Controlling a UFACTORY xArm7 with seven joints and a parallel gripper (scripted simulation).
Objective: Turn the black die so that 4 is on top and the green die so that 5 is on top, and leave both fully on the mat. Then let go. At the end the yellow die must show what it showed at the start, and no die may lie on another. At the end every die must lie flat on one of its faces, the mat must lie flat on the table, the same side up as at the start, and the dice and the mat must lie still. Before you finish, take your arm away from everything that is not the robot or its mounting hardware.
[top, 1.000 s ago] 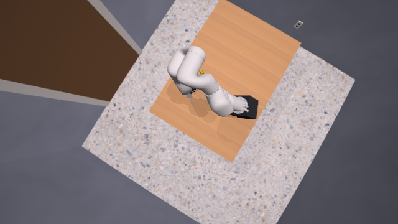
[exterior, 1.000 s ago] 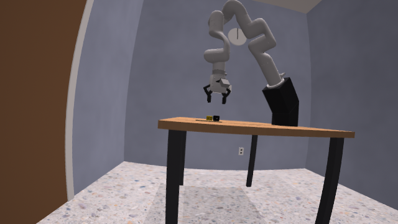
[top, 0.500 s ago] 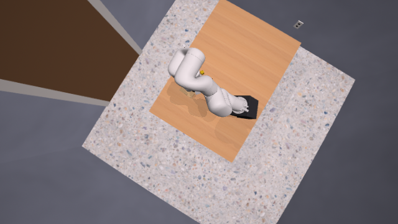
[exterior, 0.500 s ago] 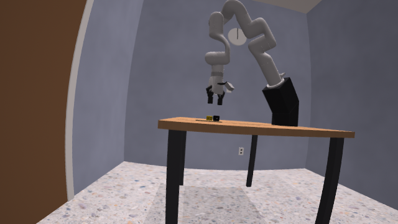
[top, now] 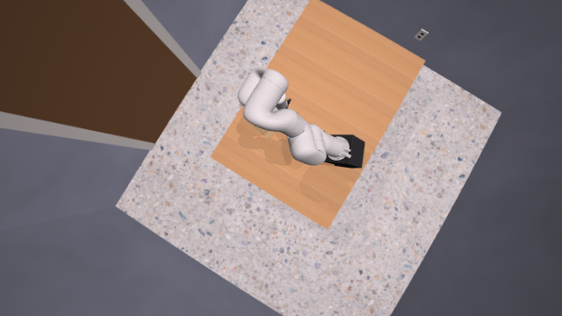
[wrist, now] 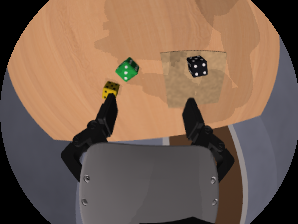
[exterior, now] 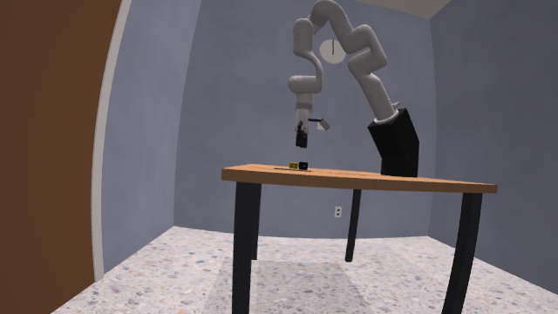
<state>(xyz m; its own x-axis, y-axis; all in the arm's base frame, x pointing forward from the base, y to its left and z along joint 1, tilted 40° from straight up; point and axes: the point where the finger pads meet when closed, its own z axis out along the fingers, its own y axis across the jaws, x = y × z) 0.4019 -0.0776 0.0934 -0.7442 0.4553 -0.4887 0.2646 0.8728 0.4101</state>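
My hand is 20 mm past the green die, 40 mm to the left of it and 90 mm above it. From my hand the other things lie so: yellow die (20 mm ahead, 100 mm to the right, 90 mm below); black die (80 mm to the left, 90 mm below); tan mat (40 mm ahead, 90 mm to the left, 110 mm below).
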